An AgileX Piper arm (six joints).
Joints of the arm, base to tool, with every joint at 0 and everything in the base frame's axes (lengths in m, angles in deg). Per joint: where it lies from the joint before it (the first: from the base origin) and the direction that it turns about. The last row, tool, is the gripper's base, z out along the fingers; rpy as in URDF.
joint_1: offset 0 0 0.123 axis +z
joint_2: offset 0 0 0 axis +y
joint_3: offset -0.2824 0 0.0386 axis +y
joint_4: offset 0.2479 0 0.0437 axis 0.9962 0 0.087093
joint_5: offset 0 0 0 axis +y
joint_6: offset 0.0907 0 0.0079 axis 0.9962 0 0.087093
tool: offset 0 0 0 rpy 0 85.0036 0
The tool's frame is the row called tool.
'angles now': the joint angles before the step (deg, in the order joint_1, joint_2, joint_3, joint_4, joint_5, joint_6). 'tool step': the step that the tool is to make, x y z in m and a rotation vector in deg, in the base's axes. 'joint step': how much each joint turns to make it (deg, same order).
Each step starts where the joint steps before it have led.
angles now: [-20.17 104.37 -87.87 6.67 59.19 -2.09]
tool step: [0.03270 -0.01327 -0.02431 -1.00 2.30 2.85]
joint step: [0.00 8.74 -7.88 -0.94 1.21 -2.68]
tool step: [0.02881 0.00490 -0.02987 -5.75 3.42 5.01]
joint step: [3.01 7.18 -5.20 -6.56 -0.57 -0.53]
